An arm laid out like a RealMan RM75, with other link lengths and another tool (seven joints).
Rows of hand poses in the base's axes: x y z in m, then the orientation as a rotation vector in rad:
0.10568, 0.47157, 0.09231, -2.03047, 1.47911, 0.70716
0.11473, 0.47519, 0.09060, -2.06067, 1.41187, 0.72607
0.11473, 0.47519, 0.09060, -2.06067, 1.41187, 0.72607
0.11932, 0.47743, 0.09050, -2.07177, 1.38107, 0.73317
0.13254, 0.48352, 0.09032, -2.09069, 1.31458, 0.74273
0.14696, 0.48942, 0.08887, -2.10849, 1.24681, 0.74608
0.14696, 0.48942, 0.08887, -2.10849, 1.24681, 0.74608
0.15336, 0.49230, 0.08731, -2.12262, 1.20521, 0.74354
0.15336, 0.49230, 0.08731, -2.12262, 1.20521, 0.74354
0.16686, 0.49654, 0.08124, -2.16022, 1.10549, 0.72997
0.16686, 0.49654, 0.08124, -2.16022, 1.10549, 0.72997
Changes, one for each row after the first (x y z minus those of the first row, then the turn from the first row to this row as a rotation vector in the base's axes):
0.00905, 0.00362, -0.00171, 0.02007, -0.01226, 0.05150
0.00905, 0.00362, -0.00171, 0.02007, -0.01226, 0.05150
0.01364, 0.00586, -0.00181, 0.03037, -0.01909, 0.07338
0.02686, 0.01195, -0.00199, 0.05407, -0.03813, 0.11689
0.04128, 0.01785, -0.00344, 0.07682, -0.06152, 0.15963
0.04128, 0.01785, -0.00344, 0.07682, -0.06152, 0.15963
0.04768, 0.02073, -0.00500, 0.08691, -0.07815, 0.18691
0.04768, 0.02073, -0.00500, 0.08691, -0.07815, 0.18691
0.06118, 0.02497, -0.01107, 0.10487, -0.12144, 0.25369
0.06118, 0.02497, -0.01107, 0.10487, -0.12144, 0.25369

